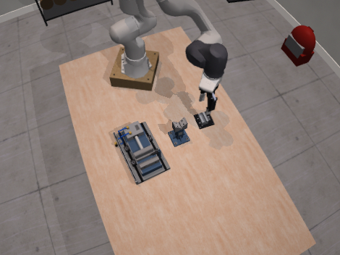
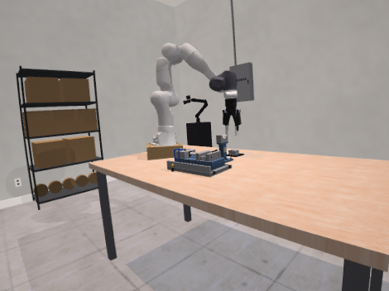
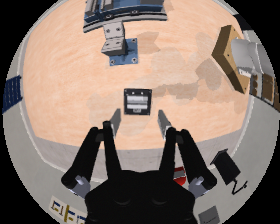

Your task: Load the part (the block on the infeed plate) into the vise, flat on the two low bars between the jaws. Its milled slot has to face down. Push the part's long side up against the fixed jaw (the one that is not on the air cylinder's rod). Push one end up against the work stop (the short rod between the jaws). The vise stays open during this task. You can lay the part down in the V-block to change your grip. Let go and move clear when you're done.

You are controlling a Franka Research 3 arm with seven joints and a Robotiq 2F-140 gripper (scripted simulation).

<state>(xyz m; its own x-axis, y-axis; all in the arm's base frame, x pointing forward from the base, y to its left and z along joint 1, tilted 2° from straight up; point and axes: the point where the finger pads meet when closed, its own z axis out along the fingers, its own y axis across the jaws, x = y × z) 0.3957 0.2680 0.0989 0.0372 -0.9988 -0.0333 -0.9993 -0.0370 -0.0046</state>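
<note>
Right now my hand is 14 cm above the part. Round my hand: vise 9 cm ahead, 37 cm to the right, 12 cm below; black infeed plate 1 cm to the left, 16 cm below.
</note>
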